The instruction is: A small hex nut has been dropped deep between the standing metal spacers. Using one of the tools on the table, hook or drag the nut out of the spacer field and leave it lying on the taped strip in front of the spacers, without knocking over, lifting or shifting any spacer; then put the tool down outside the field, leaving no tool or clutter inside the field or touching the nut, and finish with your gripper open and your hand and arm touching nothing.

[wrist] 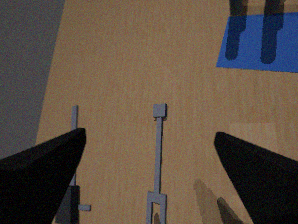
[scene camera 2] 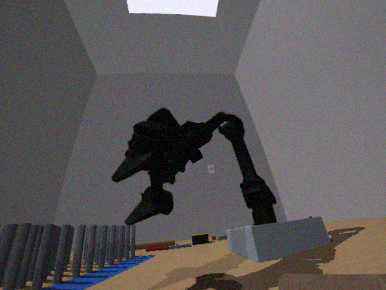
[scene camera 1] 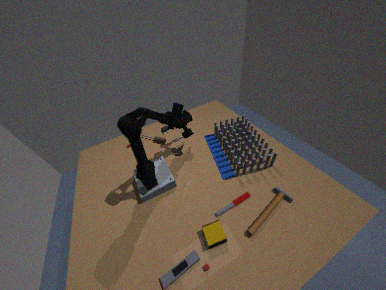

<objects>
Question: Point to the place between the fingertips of my gripper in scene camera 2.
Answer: At 120, 204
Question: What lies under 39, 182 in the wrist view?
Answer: My gripper.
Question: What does my gripper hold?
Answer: Nothing.
</objects>
